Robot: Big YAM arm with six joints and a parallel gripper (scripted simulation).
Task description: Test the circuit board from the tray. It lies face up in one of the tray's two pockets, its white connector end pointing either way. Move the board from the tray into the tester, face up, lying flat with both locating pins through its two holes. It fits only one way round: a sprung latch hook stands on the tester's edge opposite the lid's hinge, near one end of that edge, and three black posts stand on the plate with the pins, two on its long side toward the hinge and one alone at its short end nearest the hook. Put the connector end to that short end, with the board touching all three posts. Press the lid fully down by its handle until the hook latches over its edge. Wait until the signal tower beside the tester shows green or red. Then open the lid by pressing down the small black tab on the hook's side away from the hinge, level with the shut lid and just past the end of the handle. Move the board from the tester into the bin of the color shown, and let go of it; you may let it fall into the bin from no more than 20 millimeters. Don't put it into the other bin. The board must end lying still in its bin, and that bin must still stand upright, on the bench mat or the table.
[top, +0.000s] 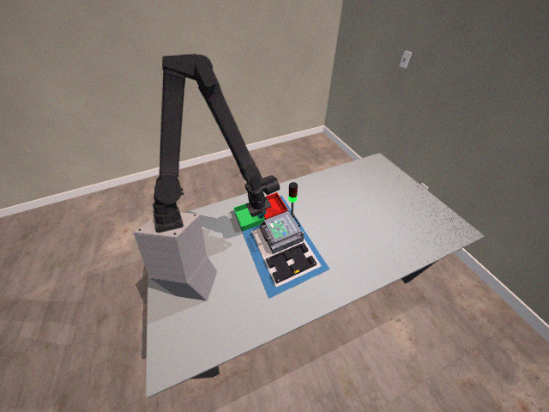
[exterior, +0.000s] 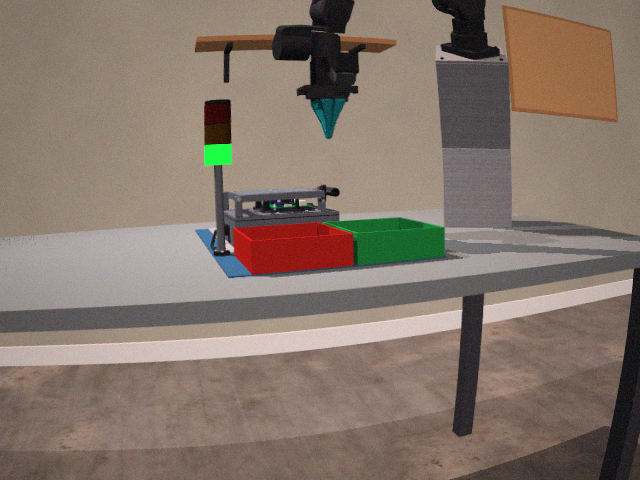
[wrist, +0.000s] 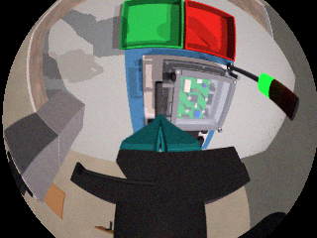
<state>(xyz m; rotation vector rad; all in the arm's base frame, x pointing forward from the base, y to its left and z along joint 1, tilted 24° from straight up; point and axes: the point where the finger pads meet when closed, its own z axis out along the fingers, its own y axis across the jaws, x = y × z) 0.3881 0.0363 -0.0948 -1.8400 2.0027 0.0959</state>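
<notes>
My gripper is now 20 mm short of the latch hook, 30 mm to the right of it and 110 mm above it. Round my hand: tester lid (80 mm ahead, 30 mm to the right, 110 mm below); then tester plate (80 mm ahead, 30 mm to the right, 130 mm below); then green circuit board (80 mm ahead, 30 mm to the right, 130 mm below).
</notes>
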